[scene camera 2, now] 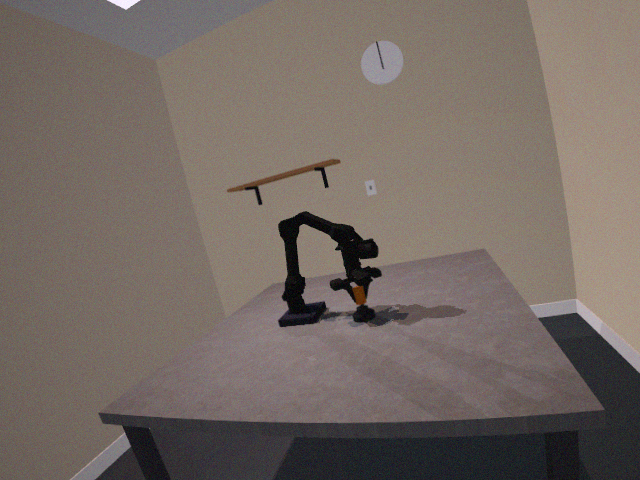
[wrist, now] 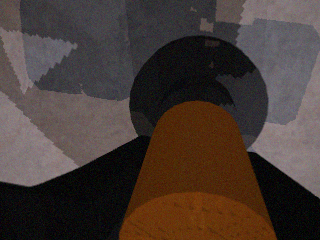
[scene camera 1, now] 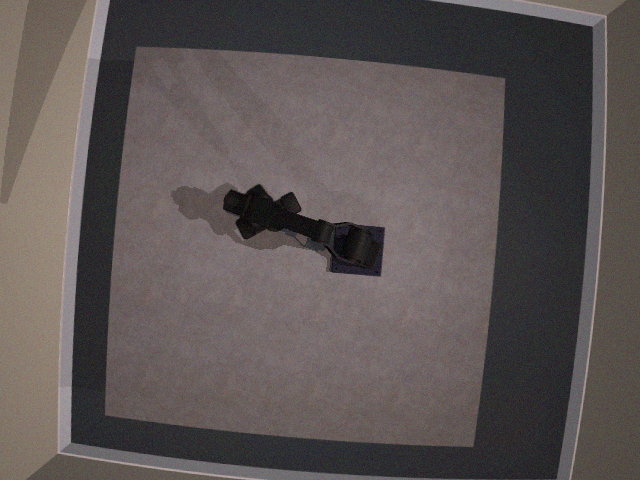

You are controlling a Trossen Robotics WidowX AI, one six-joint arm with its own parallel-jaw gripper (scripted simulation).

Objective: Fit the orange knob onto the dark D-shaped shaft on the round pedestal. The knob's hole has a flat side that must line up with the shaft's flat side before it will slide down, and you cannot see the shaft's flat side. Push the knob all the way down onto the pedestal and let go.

Observation:
My gripper [scene camera 2: 360, 300] carries an orange knob [wrist: 196, 171]. Further things: a round dark pedestal [wrist: 205, 68].
My gripper shows as well in the wrist view [wrist: 195, 153].

